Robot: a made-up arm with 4 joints.
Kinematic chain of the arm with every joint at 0, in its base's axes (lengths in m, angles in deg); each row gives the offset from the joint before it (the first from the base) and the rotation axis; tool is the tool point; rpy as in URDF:
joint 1: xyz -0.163 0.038 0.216 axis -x
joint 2: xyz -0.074 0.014 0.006 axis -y
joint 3: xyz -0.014 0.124 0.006 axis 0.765 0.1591 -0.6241
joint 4: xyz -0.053 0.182 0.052 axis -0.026 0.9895 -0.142
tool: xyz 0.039 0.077 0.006 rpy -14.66 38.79 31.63
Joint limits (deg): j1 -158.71..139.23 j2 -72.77..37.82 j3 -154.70..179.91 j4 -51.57..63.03
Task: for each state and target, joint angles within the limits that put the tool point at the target. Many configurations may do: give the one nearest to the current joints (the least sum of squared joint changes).
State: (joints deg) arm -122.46 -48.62 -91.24 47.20
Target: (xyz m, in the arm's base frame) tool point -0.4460 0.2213 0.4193
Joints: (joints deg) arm -69.10 -19.08 -66.39 37.47
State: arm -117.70 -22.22 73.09 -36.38
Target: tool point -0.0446 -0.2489 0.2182
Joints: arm -139.33 -21.87 62.85 -41.33
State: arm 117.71 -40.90 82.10 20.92
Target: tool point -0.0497 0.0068 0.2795
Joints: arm 134.71 -67.97 122.15 14.40
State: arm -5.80 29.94 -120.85 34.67
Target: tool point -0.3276 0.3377 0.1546
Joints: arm -38.40 21.80 -81.86 28.18
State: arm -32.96 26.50 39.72 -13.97
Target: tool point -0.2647 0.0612 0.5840
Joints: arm -48.70 31.54 45.36 -16.32
